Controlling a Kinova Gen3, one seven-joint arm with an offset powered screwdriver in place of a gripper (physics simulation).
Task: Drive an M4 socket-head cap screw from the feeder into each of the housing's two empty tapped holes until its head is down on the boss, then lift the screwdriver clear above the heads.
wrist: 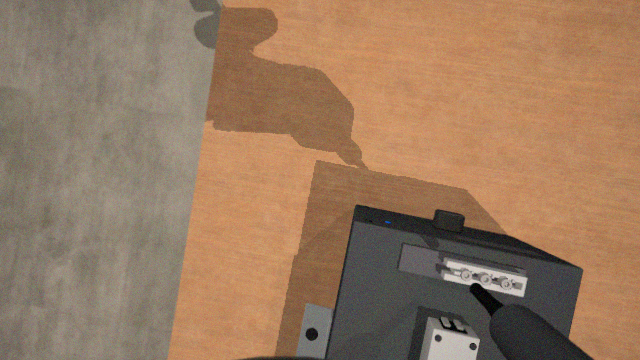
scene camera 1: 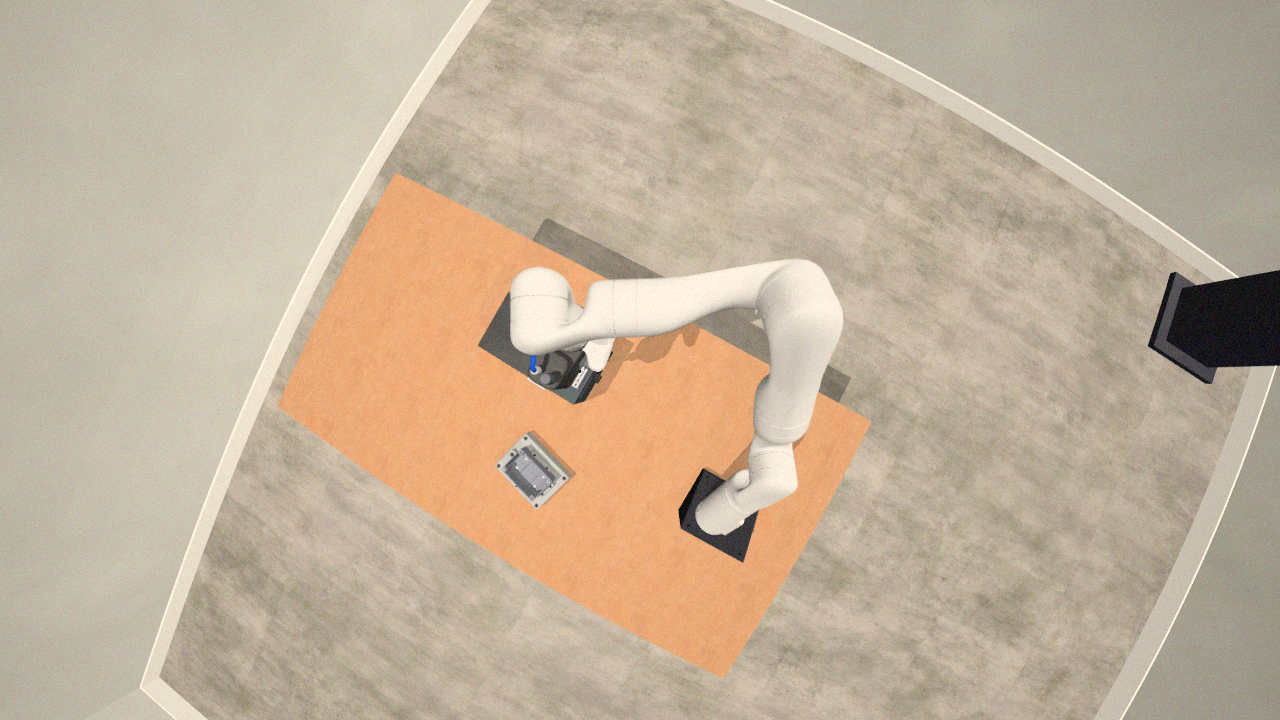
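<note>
The dark screw feeder (scene camera 1: 499, 333) (wrist: 390, 300) stands on the table, partly under the arm. Three socket-head screws, the middle one (wrist: 485, 279) among them, sit in a row in its pale track (wrist: 520, 287). My screwdriver (wrist: 475, 287) has its black tip over the feeder, beside the track in the wrist view. No screw shows on the tip, so it looks empty; its exact height is unclear. The grey housing (scene camera 1: 533, 471) lies on the table apart from the feeder in the scene view; its tapped holes are too small to tell there. The housing does not show in the wrist view.
A pale block (wrist: 452, 345) with dark slots stands on the feeder near the screwdriver. A black knob (wrist: 449, 220) sticks out at the feeder's side, and a grey bracket (wrist: 315, 320) at another. The arm's black base (scene camera 1: 744, 548) stands on the orange table (scene camera 1: 644, 573).
</note>
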